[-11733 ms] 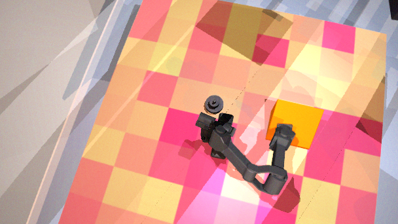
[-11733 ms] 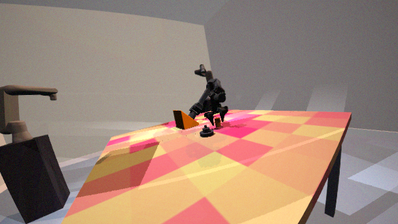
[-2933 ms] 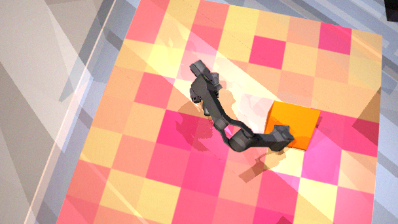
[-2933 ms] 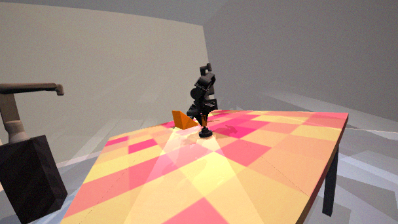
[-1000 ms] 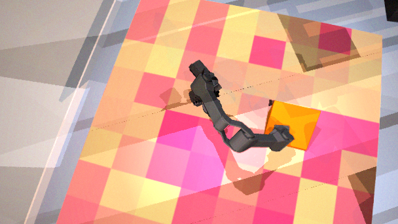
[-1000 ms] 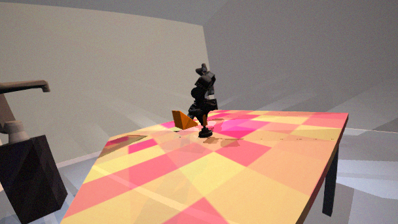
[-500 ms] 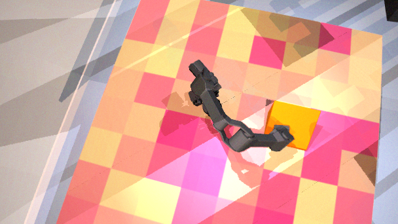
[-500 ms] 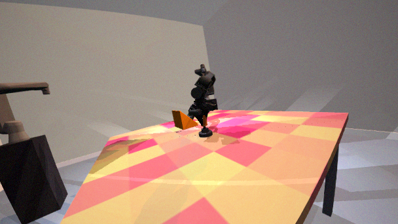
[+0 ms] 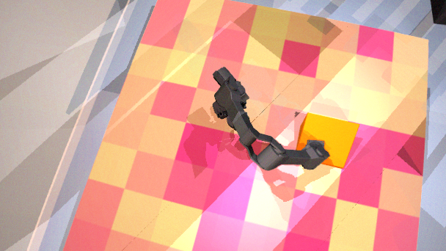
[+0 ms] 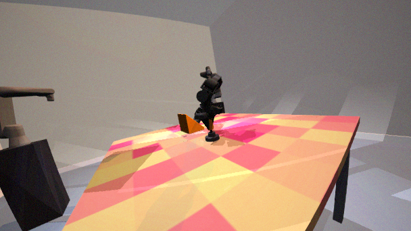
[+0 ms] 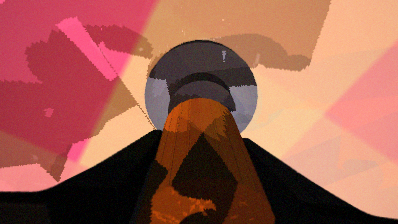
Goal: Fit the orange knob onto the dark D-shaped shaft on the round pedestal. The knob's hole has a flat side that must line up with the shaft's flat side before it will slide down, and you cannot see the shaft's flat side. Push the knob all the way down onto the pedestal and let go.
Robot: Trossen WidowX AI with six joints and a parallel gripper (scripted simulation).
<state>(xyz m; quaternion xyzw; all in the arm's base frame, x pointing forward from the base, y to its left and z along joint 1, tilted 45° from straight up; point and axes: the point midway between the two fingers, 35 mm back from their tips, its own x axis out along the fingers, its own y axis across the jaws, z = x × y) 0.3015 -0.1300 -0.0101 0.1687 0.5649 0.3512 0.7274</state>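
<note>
Right now the orange knob is 20 mm above my gripper tip. The rest, counted from my gripper tip: round dark pedestal 40 mm below.
</note>
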